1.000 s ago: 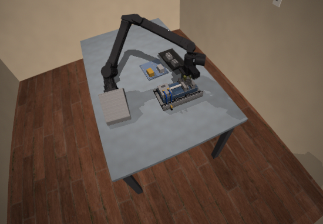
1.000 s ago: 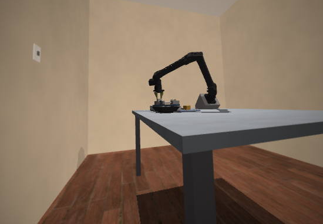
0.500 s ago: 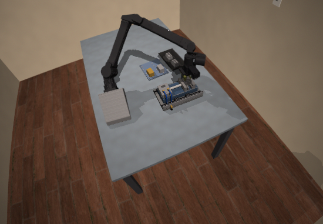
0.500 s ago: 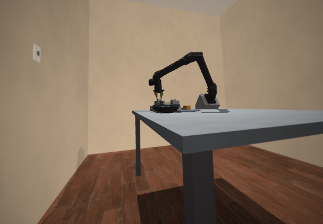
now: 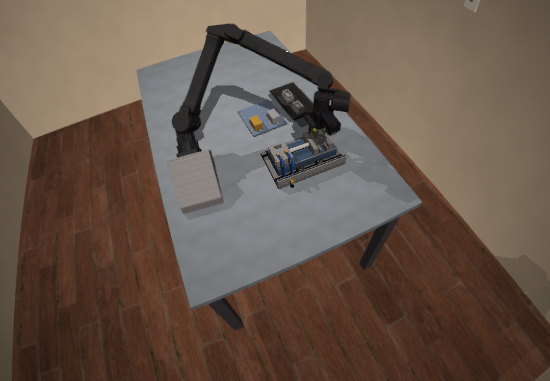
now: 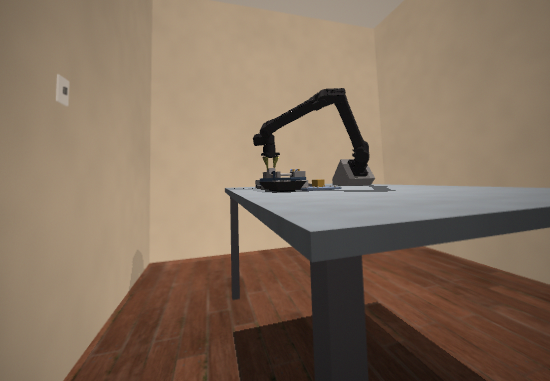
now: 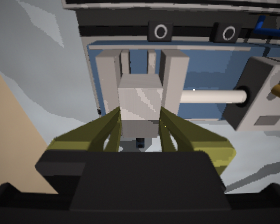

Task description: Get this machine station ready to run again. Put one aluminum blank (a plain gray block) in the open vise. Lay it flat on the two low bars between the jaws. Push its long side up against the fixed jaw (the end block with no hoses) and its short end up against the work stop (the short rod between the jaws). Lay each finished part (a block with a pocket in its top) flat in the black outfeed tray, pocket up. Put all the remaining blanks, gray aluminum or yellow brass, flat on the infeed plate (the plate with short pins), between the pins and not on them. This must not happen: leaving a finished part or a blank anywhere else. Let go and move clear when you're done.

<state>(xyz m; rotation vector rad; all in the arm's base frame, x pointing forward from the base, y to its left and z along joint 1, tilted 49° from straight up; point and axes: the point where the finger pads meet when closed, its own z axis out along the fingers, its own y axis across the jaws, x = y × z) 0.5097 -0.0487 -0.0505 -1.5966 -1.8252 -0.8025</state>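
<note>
Right now the blue vise base is 8 cm below my hand, 7 cm behind it and 1 cm to the right of it. Also, from my hand: yellow brass blank: 24 cm to the left, 21 cm behind, 9 cm below.
</note>
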